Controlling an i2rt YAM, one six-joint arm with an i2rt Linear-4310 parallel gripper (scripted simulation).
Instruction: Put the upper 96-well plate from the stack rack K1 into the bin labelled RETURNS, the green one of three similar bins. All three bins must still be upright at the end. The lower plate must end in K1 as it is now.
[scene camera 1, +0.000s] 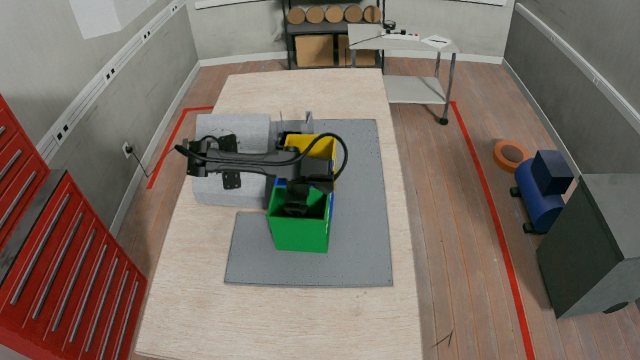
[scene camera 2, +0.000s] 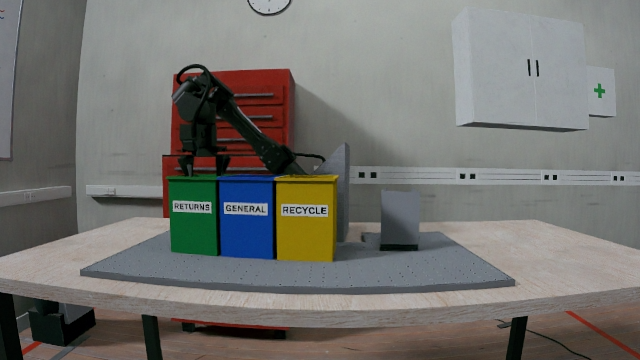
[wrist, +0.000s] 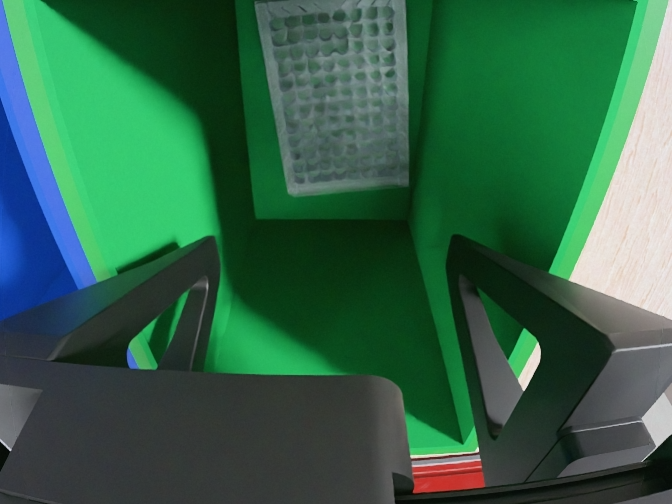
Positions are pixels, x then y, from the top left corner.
Labels:
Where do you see my gripper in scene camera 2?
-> At 204, 187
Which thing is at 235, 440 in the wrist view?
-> My gripper.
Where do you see a clear 96-well plate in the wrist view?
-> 370, 136

